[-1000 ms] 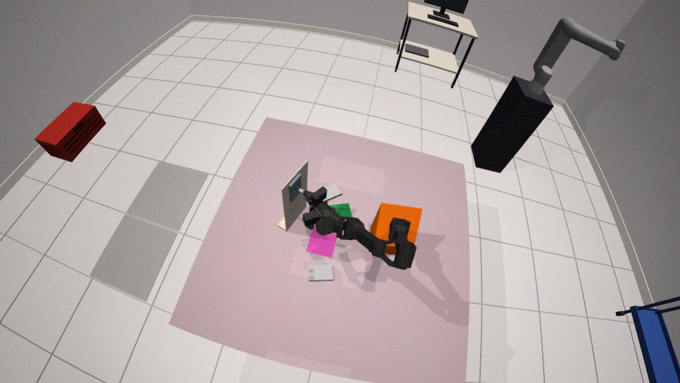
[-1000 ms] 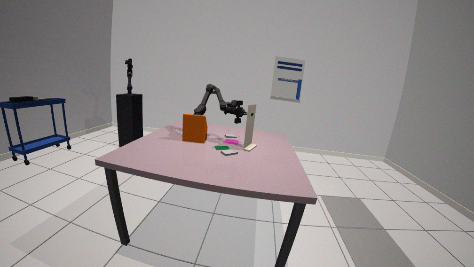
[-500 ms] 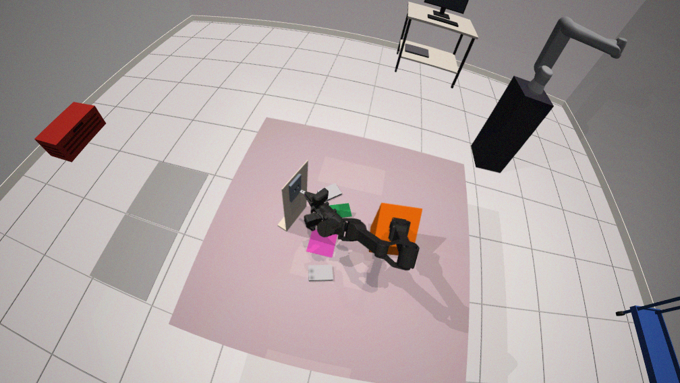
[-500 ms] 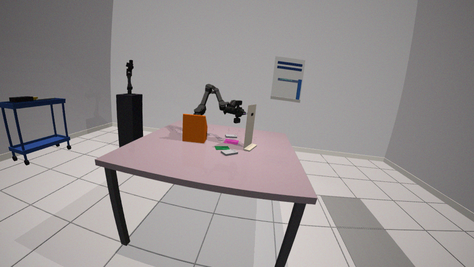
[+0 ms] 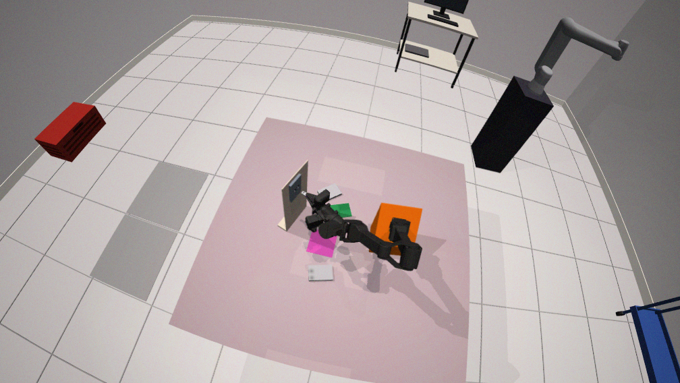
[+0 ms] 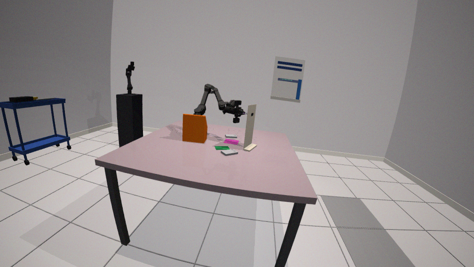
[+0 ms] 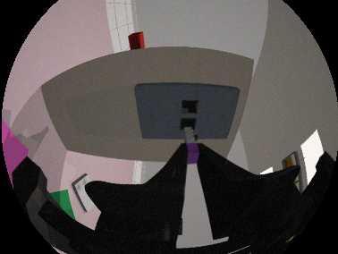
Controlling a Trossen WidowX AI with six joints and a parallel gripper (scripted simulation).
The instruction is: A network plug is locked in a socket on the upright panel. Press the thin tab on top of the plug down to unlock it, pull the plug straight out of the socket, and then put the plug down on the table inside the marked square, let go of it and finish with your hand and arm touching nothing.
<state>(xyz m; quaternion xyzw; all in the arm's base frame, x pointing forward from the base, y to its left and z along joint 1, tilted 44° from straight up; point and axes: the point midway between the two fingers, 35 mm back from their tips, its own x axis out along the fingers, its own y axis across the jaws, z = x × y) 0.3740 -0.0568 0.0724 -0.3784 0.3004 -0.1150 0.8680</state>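
The magenta square is 90 mm behind my gripper tip, 70 mm to the left of it and 270 mm below it. Round my gripper tip: beige upright panel: 60 mm ahead, 30 mm to the right, 110 mm below; purple plug: right at my gripper tip.
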